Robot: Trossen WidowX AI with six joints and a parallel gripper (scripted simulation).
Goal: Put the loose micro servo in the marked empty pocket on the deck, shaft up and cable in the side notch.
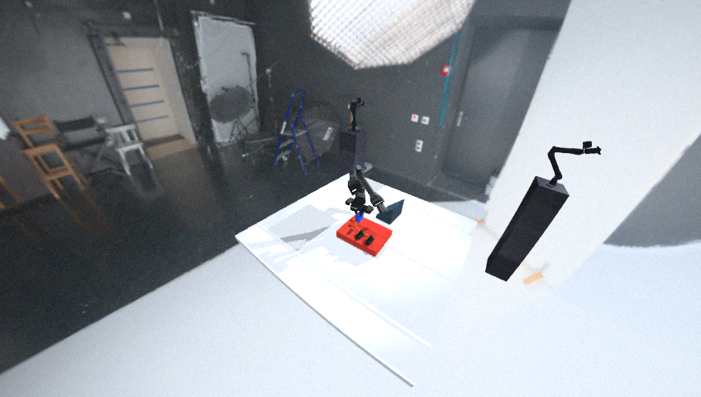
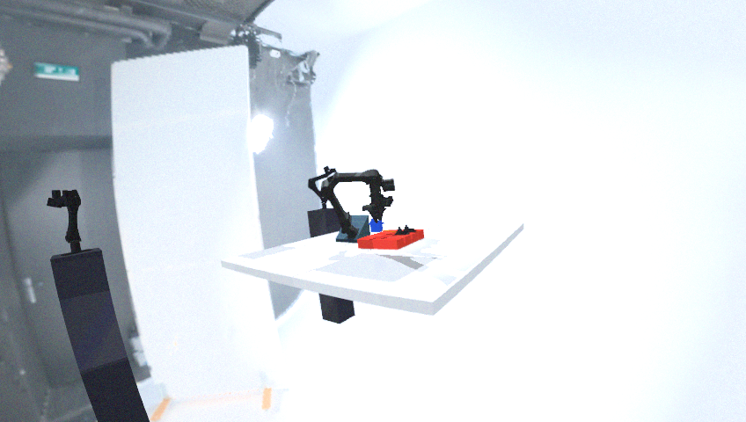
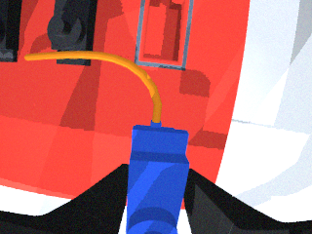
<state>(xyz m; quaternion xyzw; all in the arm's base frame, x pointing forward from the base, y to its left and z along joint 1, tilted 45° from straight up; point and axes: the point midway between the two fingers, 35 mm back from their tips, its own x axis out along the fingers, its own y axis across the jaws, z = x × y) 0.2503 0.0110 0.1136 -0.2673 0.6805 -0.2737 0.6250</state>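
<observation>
The red deck is 100 mm below my gripper tip, 70 mm to the left of it and 20 mm behind it.
</observation>
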